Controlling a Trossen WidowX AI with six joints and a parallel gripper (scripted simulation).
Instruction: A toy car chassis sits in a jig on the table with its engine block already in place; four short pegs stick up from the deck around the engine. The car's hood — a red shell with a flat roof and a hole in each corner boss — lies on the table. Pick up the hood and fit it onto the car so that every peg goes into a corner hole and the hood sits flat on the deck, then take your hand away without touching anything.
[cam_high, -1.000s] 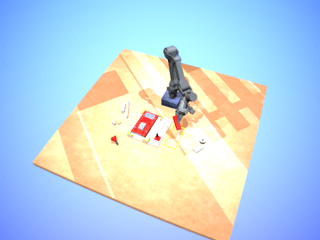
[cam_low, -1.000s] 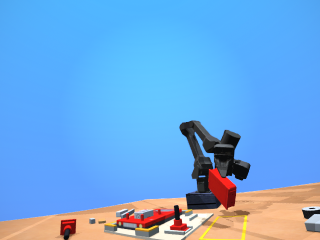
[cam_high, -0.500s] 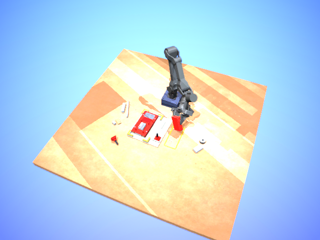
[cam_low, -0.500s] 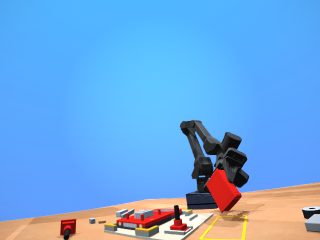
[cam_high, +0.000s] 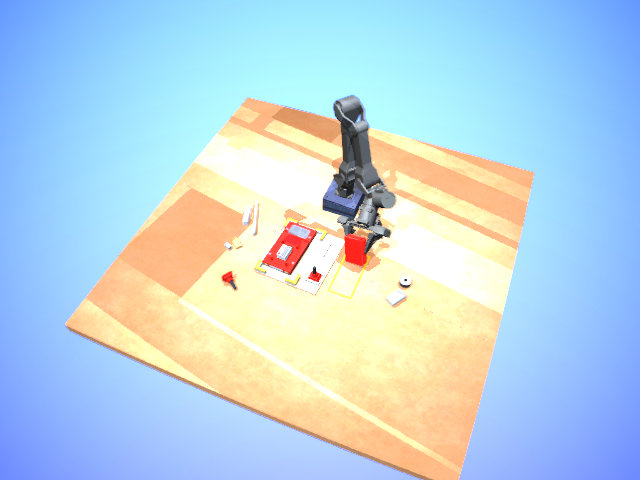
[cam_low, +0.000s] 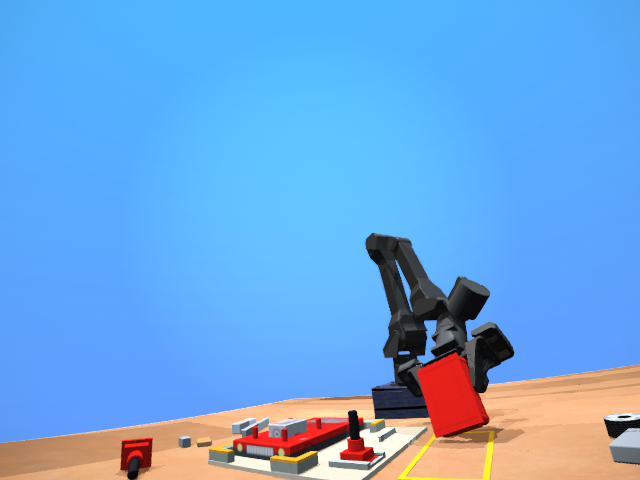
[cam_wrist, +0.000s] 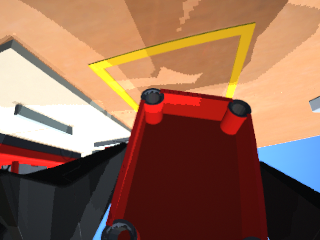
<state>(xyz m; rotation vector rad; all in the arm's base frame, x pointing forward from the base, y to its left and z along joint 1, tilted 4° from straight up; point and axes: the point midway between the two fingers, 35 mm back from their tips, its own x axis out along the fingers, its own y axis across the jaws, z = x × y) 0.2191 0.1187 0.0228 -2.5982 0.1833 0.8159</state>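
The red hood is 10 mm above my gripper tip. The rest, counted from my gripper tip: grey engine block (230 mm to the right, 70 mm ahead, 30 mm below); then jig (200 mm to the right, 50 mm ahead, 40 mm below); then black wheel (190 mm to the left, 40 mm below, 40 mm ahead).
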